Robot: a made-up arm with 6 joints.
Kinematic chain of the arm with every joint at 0, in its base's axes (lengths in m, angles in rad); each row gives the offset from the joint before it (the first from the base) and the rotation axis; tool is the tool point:
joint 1: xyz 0 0 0.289 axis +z
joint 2: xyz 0 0 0 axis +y
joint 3: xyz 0 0 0.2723 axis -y
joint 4: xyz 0 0 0 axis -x
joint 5: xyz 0.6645 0 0 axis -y
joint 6: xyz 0 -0.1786 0 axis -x
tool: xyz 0 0 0
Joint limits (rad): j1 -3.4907..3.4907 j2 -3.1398..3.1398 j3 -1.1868..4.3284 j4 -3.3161..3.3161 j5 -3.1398..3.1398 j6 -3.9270..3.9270
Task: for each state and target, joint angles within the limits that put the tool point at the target. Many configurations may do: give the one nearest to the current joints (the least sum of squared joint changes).
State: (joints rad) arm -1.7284 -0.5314 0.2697 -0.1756 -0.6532 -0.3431
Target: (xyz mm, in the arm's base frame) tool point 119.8 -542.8 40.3
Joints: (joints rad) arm -1.0605 0.3480 -0.3894 -0.4532 -0.6532 -0.3431
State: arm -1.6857 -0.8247 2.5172 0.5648 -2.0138 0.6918
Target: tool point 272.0 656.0 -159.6
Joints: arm -2.1638 -1.3191 2.5329 0.6606 -2.0138 0.6918
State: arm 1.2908 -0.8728 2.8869 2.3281 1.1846 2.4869
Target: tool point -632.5 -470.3 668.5
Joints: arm 0.8218 -0.4371 2.3462 2.4995 1.1846 2.4869
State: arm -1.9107 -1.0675 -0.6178 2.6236 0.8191 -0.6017
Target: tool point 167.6 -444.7 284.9
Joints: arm -1.5723 -0.7896 -1.1773 2.8000 0.8191 -0.6017
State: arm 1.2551 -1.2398 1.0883 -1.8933 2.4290 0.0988
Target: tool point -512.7 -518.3 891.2
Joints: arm 0.8893 -1.1484 1.4353 -1.9838 2.4290 0.0988
